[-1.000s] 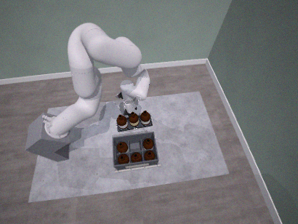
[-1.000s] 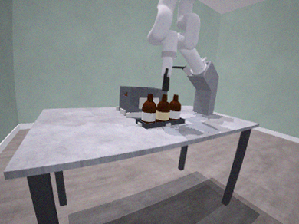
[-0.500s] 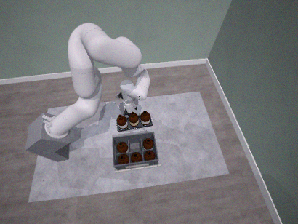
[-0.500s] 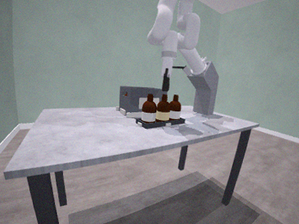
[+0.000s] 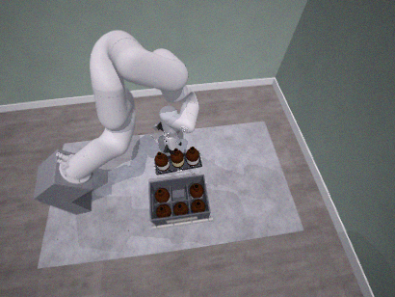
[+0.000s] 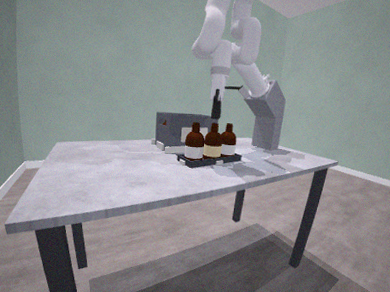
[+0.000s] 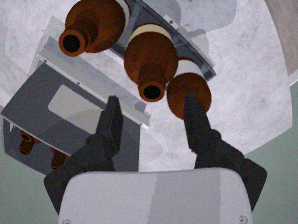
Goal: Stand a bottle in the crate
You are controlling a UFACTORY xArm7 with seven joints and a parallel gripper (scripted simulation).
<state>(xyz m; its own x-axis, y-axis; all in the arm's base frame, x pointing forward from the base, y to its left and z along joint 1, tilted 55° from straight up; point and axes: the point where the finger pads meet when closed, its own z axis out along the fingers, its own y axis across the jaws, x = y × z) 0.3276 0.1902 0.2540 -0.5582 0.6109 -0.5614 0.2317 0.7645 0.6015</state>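
Right now the glass bottle is 11 cm below my hand. From my hand the other things lie so: grey crate 24 cm to the right, 11 cm below, 8 cm ahead; dark tray 18 cm below.
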